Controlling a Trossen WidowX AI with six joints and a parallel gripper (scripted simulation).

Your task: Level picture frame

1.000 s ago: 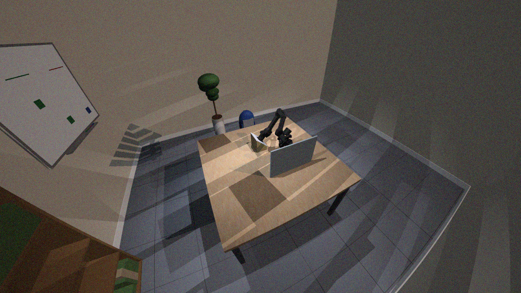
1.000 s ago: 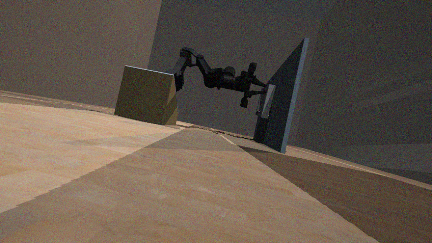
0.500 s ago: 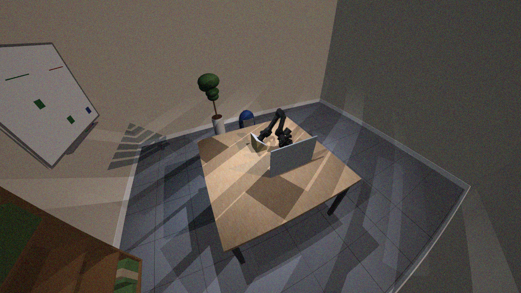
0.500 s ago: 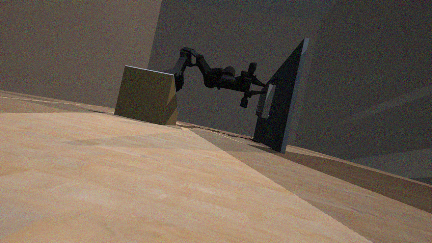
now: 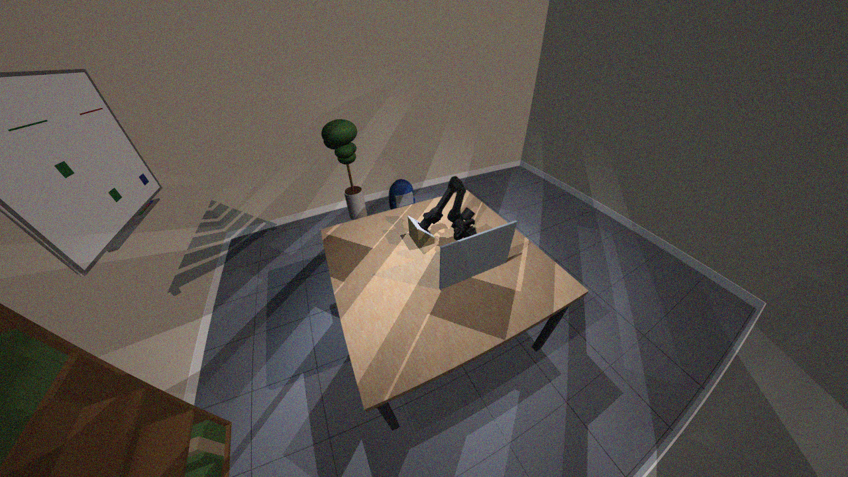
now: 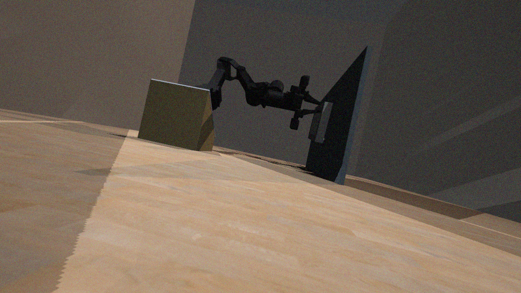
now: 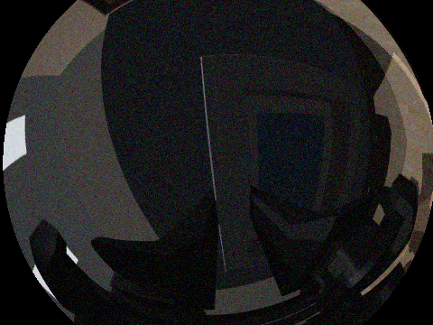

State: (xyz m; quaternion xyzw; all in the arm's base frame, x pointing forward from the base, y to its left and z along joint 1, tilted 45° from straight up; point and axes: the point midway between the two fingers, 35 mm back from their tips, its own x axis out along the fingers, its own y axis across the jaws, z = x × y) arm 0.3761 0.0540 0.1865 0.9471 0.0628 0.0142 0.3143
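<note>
The picture frame lies 5 cm below my gripper tip and 1 cm to the left of it. From my gripper tip the other things lie so: wall panel (7 cm below, 2 cm ahead, 1 cm to the right).
</note>
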